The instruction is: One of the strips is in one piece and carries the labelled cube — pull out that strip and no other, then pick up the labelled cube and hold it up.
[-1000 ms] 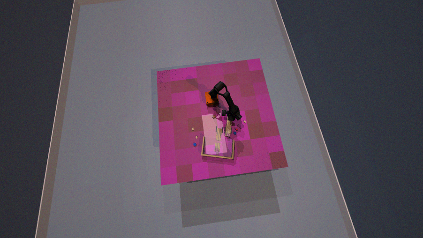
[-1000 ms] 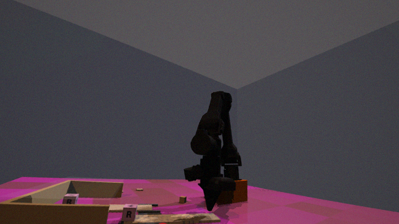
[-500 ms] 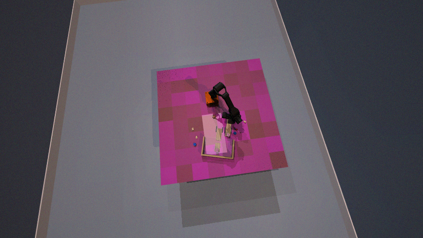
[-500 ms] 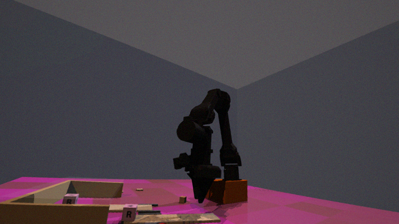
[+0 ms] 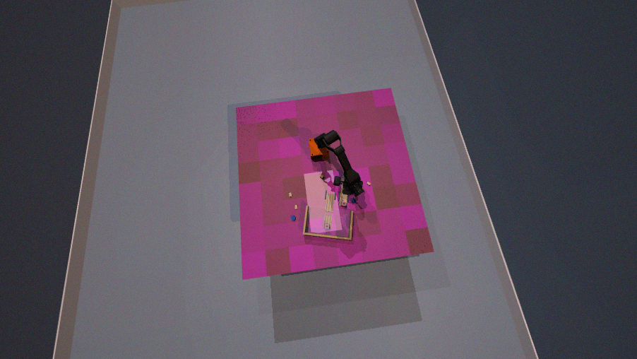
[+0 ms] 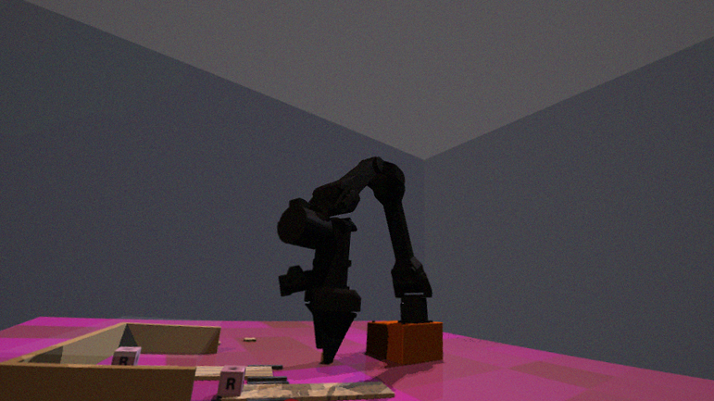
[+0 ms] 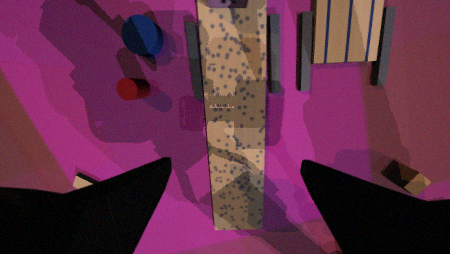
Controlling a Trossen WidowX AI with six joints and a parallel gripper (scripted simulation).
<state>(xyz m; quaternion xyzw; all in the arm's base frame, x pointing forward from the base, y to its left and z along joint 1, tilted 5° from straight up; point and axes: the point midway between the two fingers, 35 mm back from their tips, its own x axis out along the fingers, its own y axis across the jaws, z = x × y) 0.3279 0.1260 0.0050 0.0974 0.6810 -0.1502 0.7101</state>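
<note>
Now: the speckled strip 50 mm below my gripper tip, 10 mm to the right of it and 10 mm ahead of it. Also, from my gripper tip: red cylinder: 80 mm ahead, 70 mm to the left, 40 mm below.
</note>
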